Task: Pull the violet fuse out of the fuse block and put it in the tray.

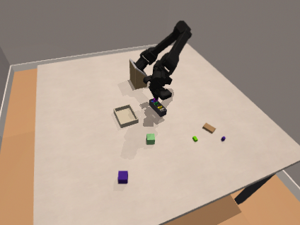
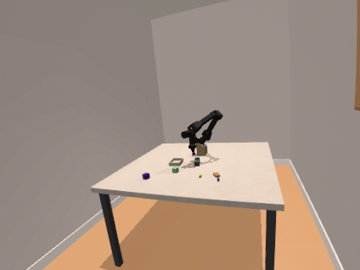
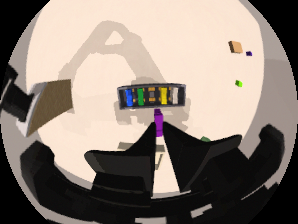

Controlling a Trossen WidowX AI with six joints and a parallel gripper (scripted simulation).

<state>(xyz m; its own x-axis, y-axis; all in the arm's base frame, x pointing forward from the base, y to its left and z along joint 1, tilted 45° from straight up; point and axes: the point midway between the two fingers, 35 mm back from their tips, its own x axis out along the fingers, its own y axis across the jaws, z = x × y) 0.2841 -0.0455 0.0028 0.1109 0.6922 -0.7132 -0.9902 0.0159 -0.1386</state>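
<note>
Now: gripper tip 30 mm past the shallow beige tray, 170 mm to the left of it and 90 mm above it. From my gripper tip the other things lie so: violet fuse: 10 mm below.
</note>
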